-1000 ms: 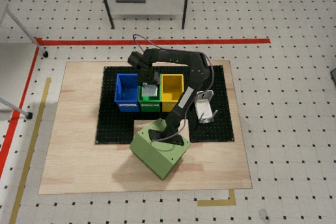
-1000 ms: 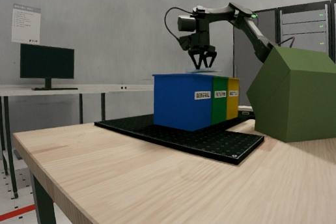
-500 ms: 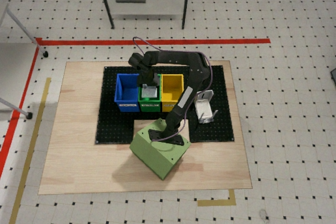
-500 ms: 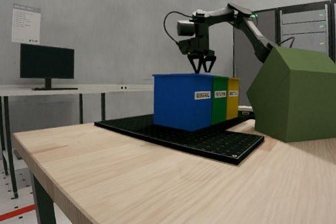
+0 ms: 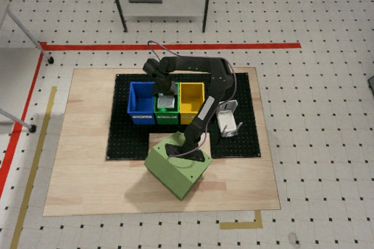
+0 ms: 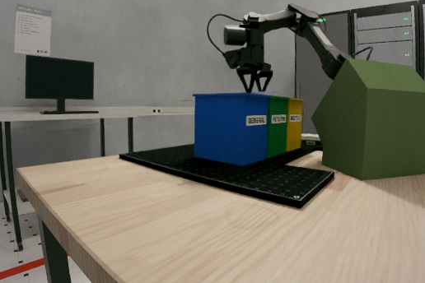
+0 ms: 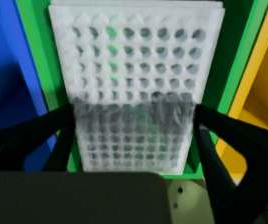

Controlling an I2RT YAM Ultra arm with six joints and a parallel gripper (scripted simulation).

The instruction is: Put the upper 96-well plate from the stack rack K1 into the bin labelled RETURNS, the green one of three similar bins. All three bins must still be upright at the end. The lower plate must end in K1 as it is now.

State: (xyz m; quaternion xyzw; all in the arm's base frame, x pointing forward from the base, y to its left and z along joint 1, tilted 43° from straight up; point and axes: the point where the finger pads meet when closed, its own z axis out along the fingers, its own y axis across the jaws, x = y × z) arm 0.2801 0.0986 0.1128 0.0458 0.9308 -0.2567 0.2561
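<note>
Right now my hand is 1 cm above the clear 96-well plate. The rest, counted from my hand: green returns bin 11 cm below; then yellow bin 13 cm to the right, 11 cm below, 3 cm behind; then blue bin 12 cm to the left, 11 cm below, 3 cm ahead.
</note>
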